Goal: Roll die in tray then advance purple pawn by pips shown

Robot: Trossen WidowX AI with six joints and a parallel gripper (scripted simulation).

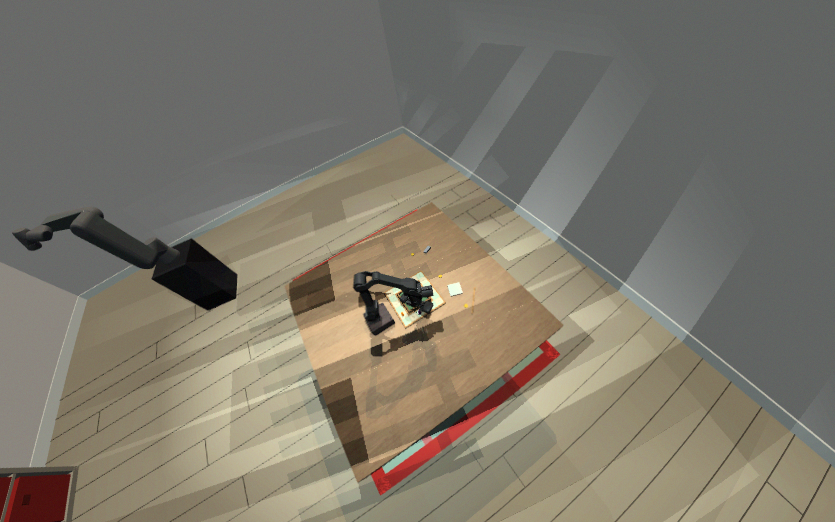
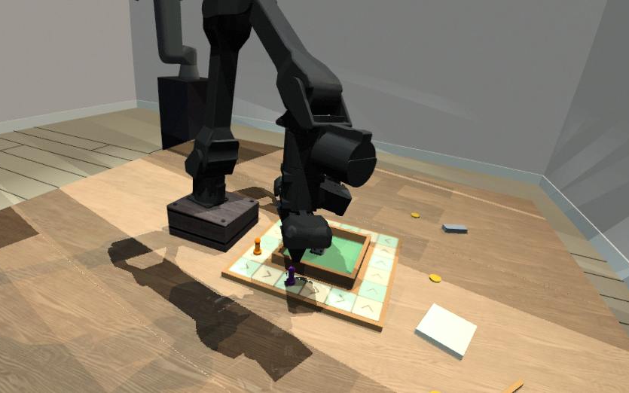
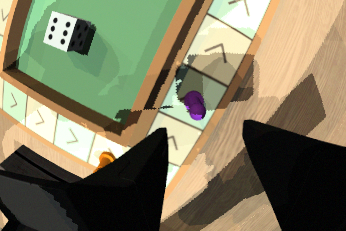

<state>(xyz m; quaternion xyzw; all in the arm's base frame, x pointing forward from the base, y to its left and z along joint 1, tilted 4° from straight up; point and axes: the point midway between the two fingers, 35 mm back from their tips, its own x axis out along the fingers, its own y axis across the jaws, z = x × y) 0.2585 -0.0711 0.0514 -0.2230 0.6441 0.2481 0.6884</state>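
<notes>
Now: the purple pawn 5 cm below my gripper tip. Also, from my gripper tip: white die 1 cm behind, 12 cm to the left, 5 cm below; green tray 1 cm ahead, 11 cm to the left, 7 cm below; orange pawn 10 cm behind, 3 cm to the left, 5 cm below.
</notes>
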